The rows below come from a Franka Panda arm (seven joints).
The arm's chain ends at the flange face. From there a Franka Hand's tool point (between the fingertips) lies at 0.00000 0.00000 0.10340 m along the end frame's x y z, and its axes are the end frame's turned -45 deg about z.
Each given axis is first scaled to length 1.
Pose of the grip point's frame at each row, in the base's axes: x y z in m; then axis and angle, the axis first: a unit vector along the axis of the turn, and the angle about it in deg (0 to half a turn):
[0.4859, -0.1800, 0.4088, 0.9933, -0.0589, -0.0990, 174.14]
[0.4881, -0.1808, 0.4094, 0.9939, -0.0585, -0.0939, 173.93]
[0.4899, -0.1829, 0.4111, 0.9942, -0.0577, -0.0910, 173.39]
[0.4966, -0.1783, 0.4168, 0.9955, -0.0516, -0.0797, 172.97]
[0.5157, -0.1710, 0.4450, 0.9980, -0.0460, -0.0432, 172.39]
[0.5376, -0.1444, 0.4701, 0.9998, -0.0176, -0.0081, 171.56]
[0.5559, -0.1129, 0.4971, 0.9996, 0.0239, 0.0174, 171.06]
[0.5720, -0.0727, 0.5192, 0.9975, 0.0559, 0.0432, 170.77]
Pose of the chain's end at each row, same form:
[0.5068, -0.1707, 0.5096, 0.8973, -0.4356, -0.0720, 170.24]
[0.5080, -0.1711, 0.5104, 0.8978, -0.4353, -0.0666, 170.27]
[0.5092, -0.1721, 0.5121, 0.8984, -0.4347, -0.0621, 169.90]
[0.5136, -0.1665, 0.5181, 0.9017, -0.4295, -0.0502, 170.01]
[0.5252, -0.1577, 0.5471, 0.9052, -0.4248, -0.0145, 171.08]
[0.5395, -0.1293, 0.5724, 0.9168, -0.3988, 0.0207, 171.85]
[0.5519, -0.0969, 0.5992, 0.9318, -0.3601, 0.0459, 172.50]
[0.5622, -0.0567, 0.6209, 0.9415, -0.3296, 0.0707, 173.37]

